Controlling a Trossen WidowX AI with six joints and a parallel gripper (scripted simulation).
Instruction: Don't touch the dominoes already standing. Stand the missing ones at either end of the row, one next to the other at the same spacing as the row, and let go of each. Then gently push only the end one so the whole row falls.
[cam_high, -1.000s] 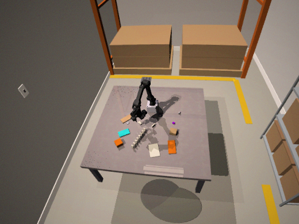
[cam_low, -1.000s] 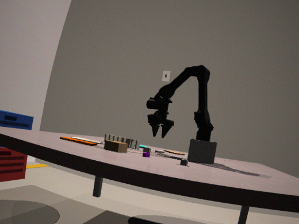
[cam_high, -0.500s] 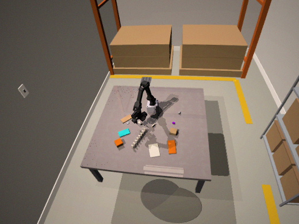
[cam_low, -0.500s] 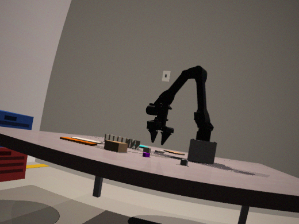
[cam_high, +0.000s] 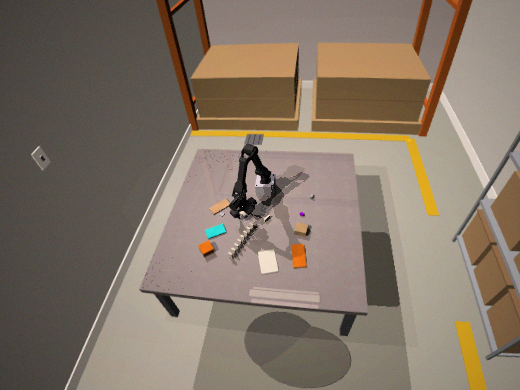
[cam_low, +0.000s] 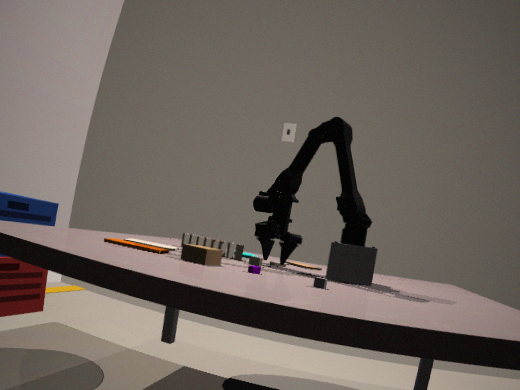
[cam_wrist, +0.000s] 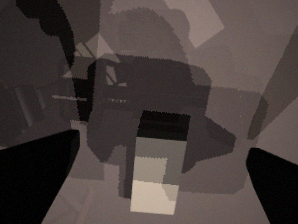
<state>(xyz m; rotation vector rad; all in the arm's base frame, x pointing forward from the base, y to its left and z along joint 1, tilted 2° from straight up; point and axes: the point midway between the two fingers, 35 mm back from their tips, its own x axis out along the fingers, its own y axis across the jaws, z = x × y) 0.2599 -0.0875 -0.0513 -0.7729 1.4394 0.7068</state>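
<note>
Right now the tan card is 50 mm behind my gripper tip and 200 mm to the right of it. From my gripper tip the other things lie so: orange block (310 mm ahead, 160 mm to the right, 10 mm above); small purple piece (80 mm behind, 370 mm to the left); cyan block (160 mm ahead, 160 mm to the right).
</note>
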